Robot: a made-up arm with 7 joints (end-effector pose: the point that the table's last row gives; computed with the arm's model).
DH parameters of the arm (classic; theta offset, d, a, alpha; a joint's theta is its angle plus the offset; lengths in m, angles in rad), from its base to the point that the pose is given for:
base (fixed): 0 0 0 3.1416
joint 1: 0 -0.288 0 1.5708
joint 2: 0 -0.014 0 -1.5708
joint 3: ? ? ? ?
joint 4: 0 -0.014 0 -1.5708
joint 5: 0 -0.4 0 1.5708
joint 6: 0 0 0 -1.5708
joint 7: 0 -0.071 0 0
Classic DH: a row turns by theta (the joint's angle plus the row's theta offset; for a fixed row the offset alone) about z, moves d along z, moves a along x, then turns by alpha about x.
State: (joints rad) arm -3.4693 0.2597 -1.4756 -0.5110 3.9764 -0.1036 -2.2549
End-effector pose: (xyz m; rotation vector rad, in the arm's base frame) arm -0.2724 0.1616 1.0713 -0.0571 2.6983 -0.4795
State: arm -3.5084 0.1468 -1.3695 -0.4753 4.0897 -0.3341 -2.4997
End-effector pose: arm -0.1826 0.1636 1.0989 -0.2521 2.6852 -0.2950
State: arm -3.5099 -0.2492 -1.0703 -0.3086 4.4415 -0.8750 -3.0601
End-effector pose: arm 0.1351 0.2155 1.0884 -0.3117 2.5317 -0.3246
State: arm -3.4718 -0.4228 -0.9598 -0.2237 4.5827 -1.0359 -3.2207
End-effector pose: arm 0.2692 0.2294 1.0436 -0.2264 2.5058 -0.5413
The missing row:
joint 3: 0 -0.397 0 1.5708
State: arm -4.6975 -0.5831 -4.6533 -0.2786 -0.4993 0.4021 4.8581
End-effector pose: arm 0.0973 0.4627 1.0015 2.2683 -1.7099 0.4435
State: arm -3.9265 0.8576 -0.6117 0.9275 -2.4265 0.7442 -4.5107
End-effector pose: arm -0.3590 -0.6352 0.5413 -2.0919 0.6610 0.2460
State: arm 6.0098 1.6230 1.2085 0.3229 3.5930 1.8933 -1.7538
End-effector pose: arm 0.7607 0.1439 0.2112 1.4738 -0.7012 1.1854
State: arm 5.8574 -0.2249 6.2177 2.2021 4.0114 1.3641 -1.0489
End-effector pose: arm 0.2593 0.1710 0.5515 1.6031 -1.5085 0.8507
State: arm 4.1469 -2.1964 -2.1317 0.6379 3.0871 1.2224 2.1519
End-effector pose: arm 0.1707 -0.5750 -0.2410 -1.6523 0.2730 1.9390
